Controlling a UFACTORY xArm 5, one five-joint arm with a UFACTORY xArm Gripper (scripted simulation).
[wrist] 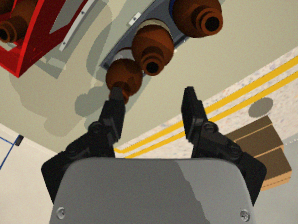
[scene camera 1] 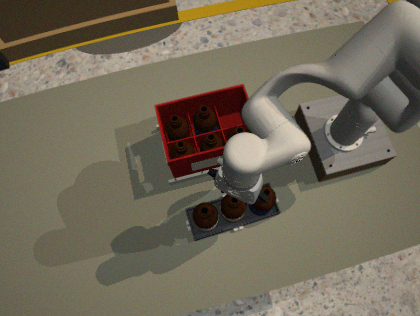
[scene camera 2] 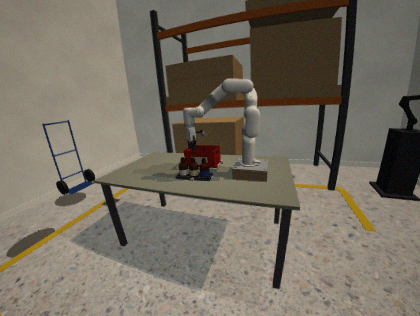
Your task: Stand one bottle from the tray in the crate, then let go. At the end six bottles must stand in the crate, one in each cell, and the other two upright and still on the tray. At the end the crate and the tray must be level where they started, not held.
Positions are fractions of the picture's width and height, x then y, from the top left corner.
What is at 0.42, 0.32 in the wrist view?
A bottle.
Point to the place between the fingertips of the gripper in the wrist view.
0.52, 0.44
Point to a bottle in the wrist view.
0.51, 0.22
